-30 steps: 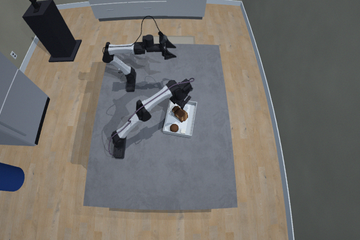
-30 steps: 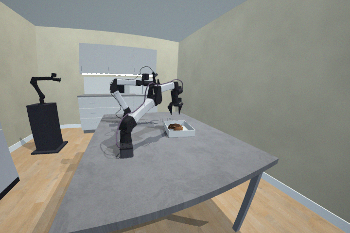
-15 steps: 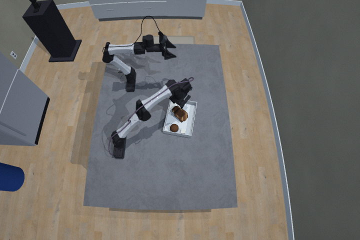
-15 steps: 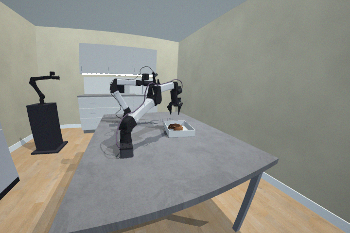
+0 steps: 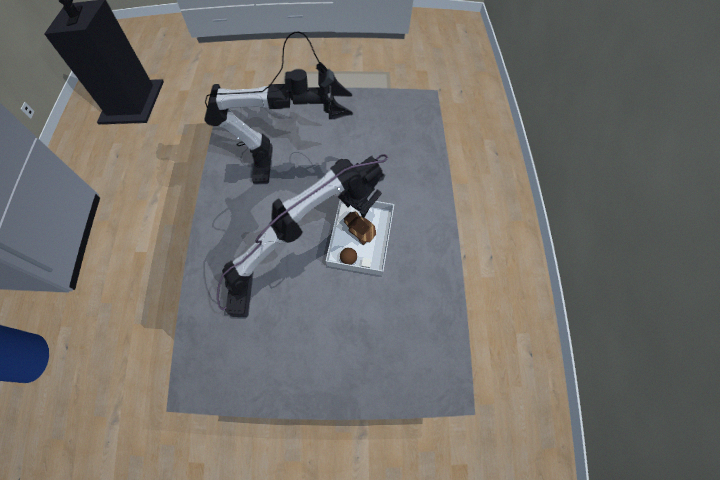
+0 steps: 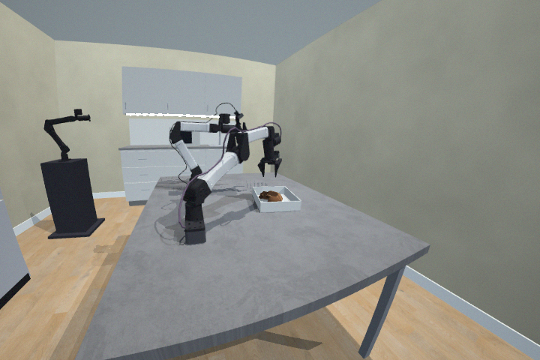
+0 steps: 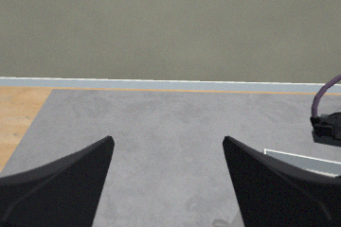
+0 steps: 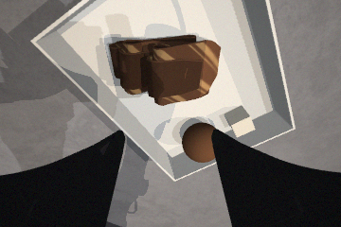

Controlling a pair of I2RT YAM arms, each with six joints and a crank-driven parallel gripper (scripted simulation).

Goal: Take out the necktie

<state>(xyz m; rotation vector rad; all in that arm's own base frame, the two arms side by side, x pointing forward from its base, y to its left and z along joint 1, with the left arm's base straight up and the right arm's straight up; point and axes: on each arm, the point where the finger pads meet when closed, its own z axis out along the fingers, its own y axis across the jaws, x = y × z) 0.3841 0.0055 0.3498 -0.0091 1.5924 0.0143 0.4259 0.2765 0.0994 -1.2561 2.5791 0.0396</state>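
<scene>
The white basket lies 2 cm ahead of my right hand, 4 cm to the right of it and 13 cm below it. Also, from my right hand: small cream block: 4 cm ahead, 16 cm to the right, 13 cm below; brown ball: 2 cm behind, 14 cm to the right, 11 cm below.
</scene>
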